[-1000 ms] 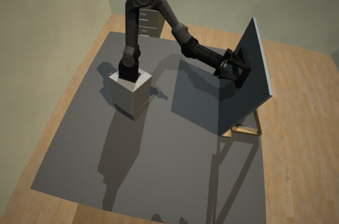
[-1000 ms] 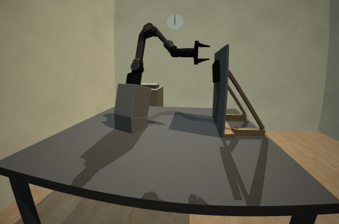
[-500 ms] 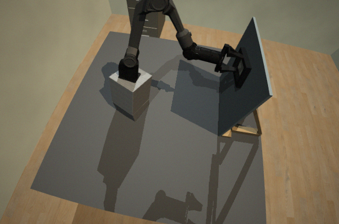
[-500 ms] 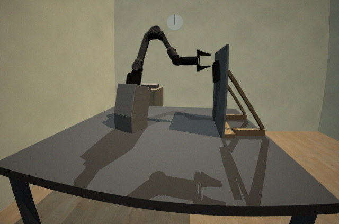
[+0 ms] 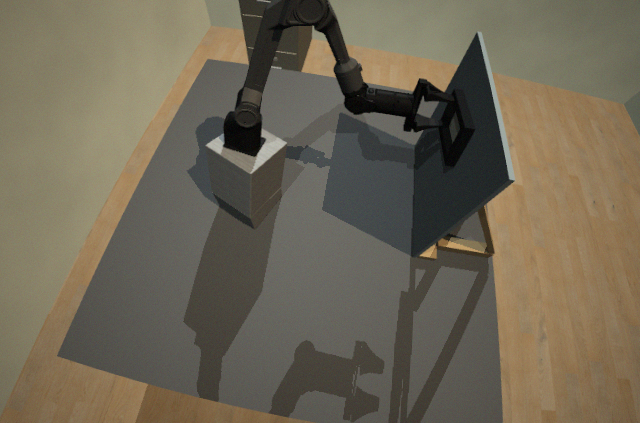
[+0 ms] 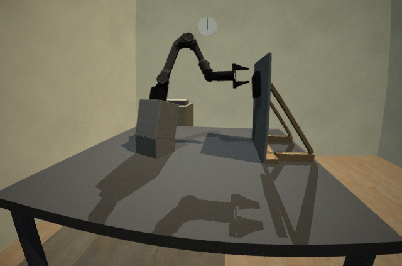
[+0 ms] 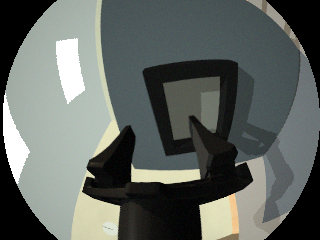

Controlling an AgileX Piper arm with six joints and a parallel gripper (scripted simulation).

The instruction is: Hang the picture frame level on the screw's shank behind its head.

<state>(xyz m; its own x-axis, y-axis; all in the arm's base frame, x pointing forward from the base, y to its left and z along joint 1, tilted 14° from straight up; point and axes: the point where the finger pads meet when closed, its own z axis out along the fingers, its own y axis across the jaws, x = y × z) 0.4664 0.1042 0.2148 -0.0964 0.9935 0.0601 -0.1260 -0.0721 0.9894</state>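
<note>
Now: the black picture frame 6 cm below my hand, 6 cm ahead of it and 2 cm to the left of it. Also, from my hand: upright board 17 cm below, 7 cm ahead, 1 cm to the left.
</note>
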